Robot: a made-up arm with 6 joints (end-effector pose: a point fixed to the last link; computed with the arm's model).
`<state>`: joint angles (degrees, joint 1 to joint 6).
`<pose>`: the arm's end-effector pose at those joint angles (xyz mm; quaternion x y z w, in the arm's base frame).
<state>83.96 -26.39 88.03 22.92 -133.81 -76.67</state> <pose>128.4 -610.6 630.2 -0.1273 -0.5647 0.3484 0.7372</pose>
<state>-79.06 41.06 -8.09 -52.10 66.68 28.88</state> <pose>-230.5 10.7 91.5 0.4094 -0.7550 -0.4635 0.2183</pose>
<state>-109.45 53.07 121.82 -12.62 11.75 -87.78</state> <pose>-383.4 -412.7 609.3 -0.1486 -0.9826 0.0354 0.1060</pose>
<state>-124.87 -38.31 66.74 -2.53 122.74 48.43</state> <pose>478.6 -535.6 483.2 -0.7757 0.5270 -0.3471 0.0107</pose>
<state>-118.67 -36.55 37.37 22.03 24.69 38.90</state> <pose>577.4 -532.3 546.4 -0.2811 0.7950 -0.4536 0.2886</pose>
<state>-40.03 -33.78 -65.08 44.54 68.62 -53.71</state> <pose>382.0 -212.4 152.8 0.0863 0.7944 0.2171 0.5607</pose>
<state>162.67 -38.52 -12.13 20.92 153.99 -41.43</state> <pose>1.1 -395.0 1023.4 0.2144 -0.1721 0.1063 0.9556</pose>
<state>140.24 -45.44 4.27 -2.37 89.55 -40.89</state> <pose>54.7 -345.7 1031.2 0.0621 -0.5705 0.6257 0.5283</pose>
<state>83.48 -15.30 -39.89 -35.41 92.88 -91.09</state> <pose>217.2 -256.6 1126.8 0.0434 -0.4384 0.4960 0.7483</pose>
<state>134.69 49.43 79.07 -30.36 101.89 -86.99</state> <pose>185.4 -568.7 556.8 0.2058 -0.8648 0.4522 0.0732</pose>
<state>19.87 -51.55 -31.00 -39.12 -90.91 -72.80</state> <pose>-380.8 -232.0 633.4 0.2925 0.1298 -0.3300 0.8881</pose>
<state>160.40 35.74 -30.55 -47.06 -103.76 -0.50</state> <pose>893.2 -200.0 619.4 0.3729 0.6466 0.3843 0.5432</pose>
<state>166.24 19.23 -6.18 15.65 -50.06 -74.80</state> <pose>193.7 -632.5 559.1 0.0344 0.9936 0.0146 0.1064</pose>
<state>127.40 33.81 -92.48 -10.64 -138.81 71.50</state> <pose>716.1 -656.8 709.1 0.7462 0.0319 -0.1075 0.6562</pose>
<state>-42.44 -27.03 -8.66 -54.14 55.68 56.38</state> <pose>-489.1 -50.9 368.7 0.4901 -0.5057 -0.5782 0.4119</pose>
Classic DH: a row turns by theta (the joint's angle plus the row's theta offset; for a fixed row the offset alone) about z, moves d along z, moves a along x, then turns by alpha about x. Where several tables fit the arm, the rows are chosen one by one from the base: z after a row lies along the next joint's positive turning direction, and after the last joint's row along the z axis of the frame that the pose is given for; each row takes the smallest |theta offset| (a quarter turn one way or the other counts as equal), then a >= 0, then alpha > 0; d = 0 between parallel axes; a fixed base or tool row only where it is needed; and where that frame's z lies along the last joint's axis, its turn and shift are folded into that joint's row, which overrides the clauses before.
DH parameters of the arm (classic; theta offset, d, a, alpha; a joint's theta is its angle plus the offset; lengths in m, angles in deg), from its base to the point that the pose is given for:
base (fixed): 0 0.594 0.137 -90
joint 1: -87.07 -0.0548 0.0532 86.58
joint 2: -3.07 0.0214 0.0279 78.31
joint 3: -86.54 -0.0166 0.0341 -92.24
joint 4: -7.72 -0.3585 -0.0206 -107.69
joint 5: -54.37 -0.7429 -0.1924 -151.3
joint 6: -5.14 -0.2239 0.1308 -55.39
tool (fixed): -25.51 0.1607 0 0

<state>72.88 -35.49 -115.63 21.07 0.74 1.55</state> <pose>-203.7 -564.9 759.0 -0.4534 -0.7501 0.4786 0.0526</pose>
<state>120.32 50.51 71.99 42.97 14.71 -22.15</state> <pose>693.6 -210.4 237.0 0.2222 0.5745 0.4735 0.6296</pose>
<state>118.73 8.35 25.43 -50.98 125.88 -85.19</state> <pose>129.7 -173.8 1062.4 -0.0916 -0.3559 0.7283 0.5784</pose>
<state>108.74 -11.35 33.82 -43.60 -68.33 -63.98</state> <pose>-94.6 -224.7 1025.3 -0.2416 0.3028 -0.2862 0.8764</pose>
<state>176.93 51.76 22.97 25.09 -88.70 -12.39</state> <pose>79.9 -617.4 98.4 0.8153 0.4401 0.0647 0.3708</pose>
